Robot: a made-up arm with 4 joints. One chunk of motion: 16 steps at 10 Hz.
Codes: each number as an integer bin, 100 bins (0 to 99) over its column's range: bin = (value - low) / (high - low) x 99, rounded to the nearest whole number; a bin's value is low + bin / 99 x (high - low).
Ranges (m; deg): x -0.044..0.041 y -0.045..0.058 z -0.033..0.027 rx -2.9..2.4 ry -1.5..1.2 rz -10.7..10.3
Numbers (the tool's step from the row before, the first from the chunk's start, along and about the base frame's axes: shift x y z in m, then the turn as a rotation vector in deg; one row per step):
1: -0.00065 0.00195 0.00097 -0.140 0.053 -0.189
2: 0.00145 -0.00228 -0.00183 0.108 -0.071 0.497
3: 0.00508 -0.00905 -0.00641 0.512 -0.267 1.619
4: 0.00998 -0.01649 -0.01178 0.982 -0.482 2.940
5: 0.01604 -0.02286 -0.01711 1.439 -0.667 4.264
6: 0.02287 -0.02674 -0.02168 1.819 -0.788 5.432
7: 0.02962 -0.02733 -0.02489 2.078 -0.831 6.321
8: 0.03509 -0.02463 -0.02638 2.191 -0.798 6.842
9: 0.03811 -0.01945 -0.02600 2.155 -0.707 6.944
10: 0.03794 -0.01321 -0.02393 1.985 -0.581 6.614
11: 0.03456 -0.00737 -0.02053 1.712 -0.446 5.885
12: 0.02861 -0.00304 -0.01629 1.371 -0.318 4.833
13: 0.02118 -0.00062 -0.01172 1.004 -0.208 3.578
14: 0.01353 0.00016 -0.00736 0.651 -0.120 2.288
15: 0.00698 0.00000 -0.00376 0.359 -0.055 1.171
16: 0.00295 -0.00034 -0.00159 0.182 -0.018 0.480
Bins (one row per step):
1: 50 45 56 52 57 50
2: 53 41 51 56 52 53
3: 57 35 44 64 45 58
4: 63 27 35 73 37 64
5: 70 21 26 81 31 71
6: 78 18 19 88 26 76
7: 86 17 13 93 25 80
8: 92 20 11 95 26 83
9: 96 25 12 94 29 83
10: 95 31 15 91 34 82
11: 91 36 21 86 39 78
12: 85 40 28 80 43 73
13: 76 43 35 73 47 67
14: 67 43 42 66 51 61
15: 59 43 48 61 53 56
16: 55 43 52 58 54 53

